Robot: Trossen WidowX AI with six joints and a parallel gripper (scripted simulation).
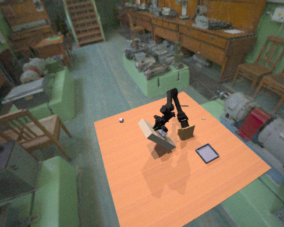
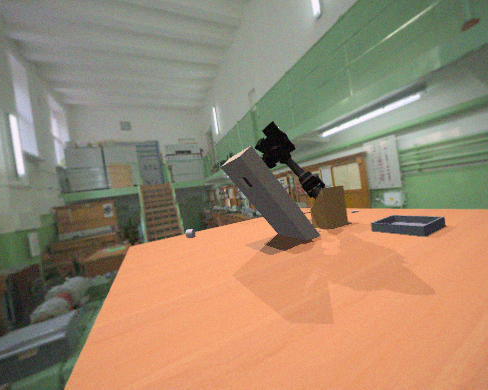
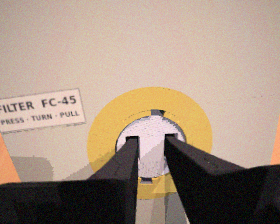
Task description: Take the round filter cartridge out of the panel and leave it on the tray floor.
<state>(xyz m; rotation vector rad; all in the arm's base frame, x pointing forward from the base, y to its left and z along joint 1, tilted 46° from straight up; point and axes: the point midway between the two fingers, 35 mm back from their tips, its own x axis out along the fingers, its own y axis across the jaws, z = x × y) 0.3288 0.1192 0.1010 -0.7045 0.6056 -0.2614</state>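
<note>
Right now my gripper tip is 10 mm short of the round white filter cartridge and 10 mm above it. Also, from my gripper tip: shallow tray 410 mm behind, 270 mm to the left, 260 mm below; white object 200 mm ahead, 500 mm to the right, 250 mm below.
</note>
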